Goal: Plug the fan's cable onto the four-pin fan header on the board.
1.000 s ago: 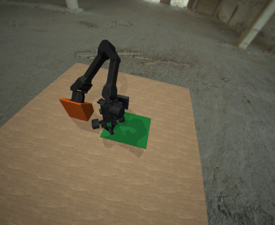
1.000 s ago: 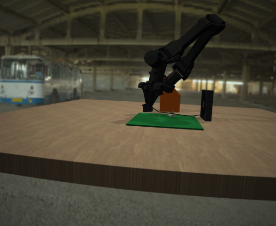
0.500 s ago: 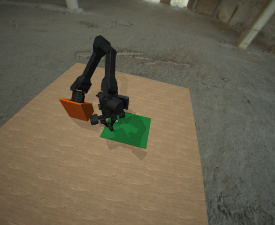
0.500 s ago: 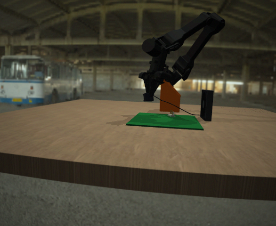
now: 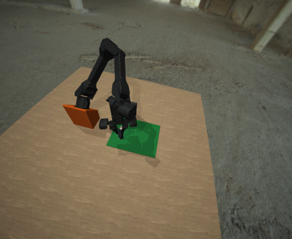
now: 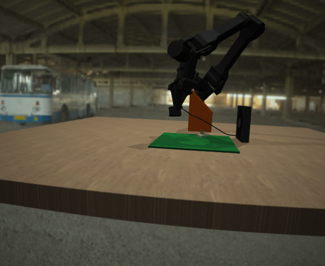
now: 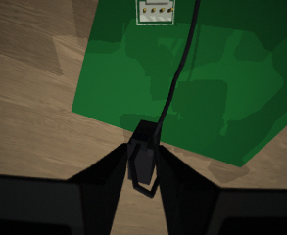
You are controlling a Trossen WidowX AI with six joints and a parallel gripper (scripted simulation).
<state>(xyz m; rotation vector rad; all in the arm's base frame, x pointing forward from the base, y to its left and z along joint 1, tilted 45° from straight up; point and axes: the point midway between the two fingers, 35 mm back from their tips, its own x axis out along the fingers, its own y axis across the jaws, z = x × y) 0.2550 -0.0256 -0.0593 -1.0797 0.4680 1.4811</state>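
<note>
Right now the green board is 11 cm below my gripper tip, 8 cm ahead of it and 7 cm to the left of it. The rest, counted from my gripper tip: black plug (1 cm to the right, 1 cm ahead); then white four-pin fan header (9 cm to the left, 9 cm below, 3 cm behind); then black fan (23 cm to the left, 3 cm below, 3 cm behind).
</note>
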